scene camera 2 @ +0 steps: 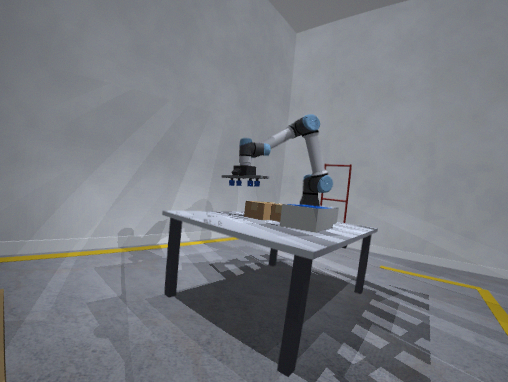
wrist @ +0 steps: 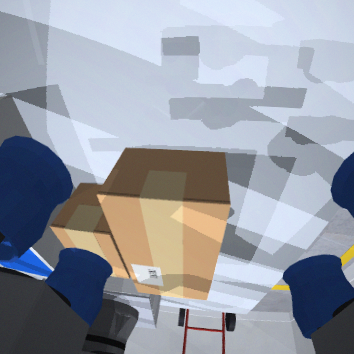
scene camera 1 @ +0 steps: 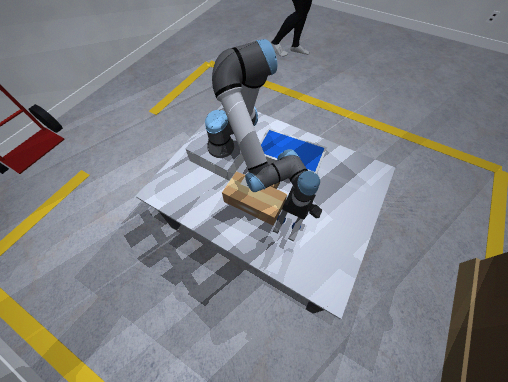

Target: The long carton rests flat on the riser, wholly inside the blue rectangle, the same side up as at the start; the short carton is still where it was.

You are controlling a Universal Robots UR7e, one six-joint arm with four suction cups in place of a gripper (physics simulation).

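The long carton is brown with a pale tape strip and lies flat on the white table. The short carton stands close alongside it; the arm mostly hides it in scene camera 1. The grey riser carries the blue rectangle with a pale border, and no carton is on it. My gripper is open, its four blue cups holding nothing. It hangs well above the table, off the long carton's end away from the arm's base.
The arm's base stands on a grey plinth at the table's edge, near the riser. A red hand truck stands on the floor beyond. A person's legs show at the top; a large brown box is at the lower right.
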